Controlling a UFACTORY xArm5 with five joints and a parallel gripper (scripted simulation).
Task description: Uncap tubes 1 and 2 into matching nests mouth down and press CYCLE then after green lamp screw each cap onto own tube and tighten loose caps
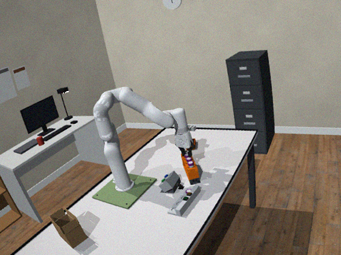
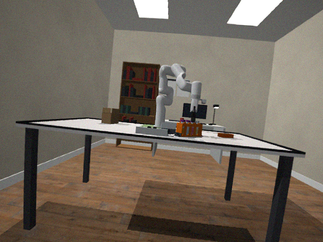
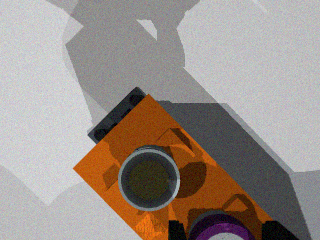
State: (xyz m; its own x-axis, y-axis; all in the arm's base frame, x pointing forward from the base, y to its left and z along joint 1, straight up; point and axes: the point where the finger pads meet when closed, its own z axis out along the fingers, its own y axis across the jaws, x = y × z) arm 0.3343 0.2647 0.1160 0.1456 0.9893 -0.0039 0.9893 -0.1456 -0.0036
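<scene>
My gripper is now 2 cm above the purple cap marked 2. Round my hand: grey key housing (5 cm behind, 19 cm to the right, 8 cm below); then cap 4 (6 cm ahead, 8 cm to the right, 2 cm below); then blue cycle key (7 cm behind, 17 cm to the right, 6 cm below).
</scene>
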